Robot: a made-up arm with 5 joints.
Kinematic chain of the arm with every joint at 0, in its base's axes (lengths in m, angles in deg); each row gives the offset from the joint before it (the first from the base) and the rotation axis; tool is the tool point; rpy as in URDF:
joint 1: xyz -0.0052 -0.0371 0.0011 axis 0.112 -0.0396 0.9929
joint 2: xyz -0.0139 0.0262 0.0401 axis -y
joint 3: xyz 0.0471 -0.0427 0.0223 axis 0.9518 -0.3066 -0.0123
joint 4: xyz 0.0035 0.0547 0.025 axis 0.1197 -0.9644 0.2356
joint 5: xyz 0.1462 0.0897 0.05 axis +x
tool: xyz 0.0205 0.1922 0.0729 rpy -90 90 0
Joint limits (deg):
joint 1: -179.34..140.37
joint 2: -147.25..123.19
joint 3: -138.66..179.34
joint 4: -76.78..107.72
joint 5: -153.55..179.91
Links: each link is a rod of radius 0.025 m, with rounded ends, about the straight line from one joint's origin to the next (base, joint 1, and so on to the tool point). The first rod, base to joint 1, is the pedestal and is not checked.
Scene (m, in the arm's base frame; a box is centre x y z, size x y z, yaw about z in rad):
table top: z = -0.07
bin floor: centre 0.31 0.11 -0.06 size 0.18 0.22 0.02 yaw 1
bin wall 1: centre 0.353 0.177 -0.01 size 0.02 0.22 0.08 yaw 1
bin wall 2: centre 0.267 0.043 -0.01 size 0.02 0.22 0.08 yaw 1
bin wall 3: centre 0.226 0.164 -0.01 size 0.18 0.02 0.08 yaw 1
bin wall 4: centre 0.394 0.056 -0.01 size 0.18 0.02 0.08 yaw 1
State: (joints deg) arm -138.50 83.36 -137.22 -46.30 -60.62
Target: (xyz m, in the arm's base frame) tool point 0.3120 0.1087 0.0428
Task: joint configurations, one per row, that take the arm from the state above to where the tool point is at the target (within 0.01 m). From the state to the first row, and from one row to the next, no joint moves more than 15 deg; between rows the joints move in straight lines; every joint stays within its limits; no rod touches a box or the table.
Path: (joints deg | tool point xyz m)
1: -124.27 81.72 -127.20 -40.97 -59.06 | -0.3143 0.0715 0.0629
2: -110.05 80.08 -117.17 -35.65 -57.51 | -0.3260 -0.0871 0.0708
3: -95.82 78.43 -107.15 -30.32 -55.95 | -0.2628 -0.2341 0.0701
4: -81.59 76.79 -97.13 -25.00 -54.40 | -0.1381 -0.3352 0.0641
5: -67.37 75.15 -87.10 -19.67 -52.84 | 0.0200 -0.3663 0.0575
6: -53.14 73.51 -77.08 -14.34 -51.29 | 0.1751 -0.3196 0.0554
7: -38.91 71.87 -67.06 -9.02 -49.73 | 0.2910 -0.2055 0.0617
8: -24.69 70.23 -57.03 -3.69 -48.17 | 0.3405 -0.0506 0.0790
9: -10.46 68.58 -47.01 1.64 -46.62 | 0.3120 0.1087 0.1069
10: -5.72 58.02 -49.23 1.68 -50.16 | 0.3120 0.1087 0.0428

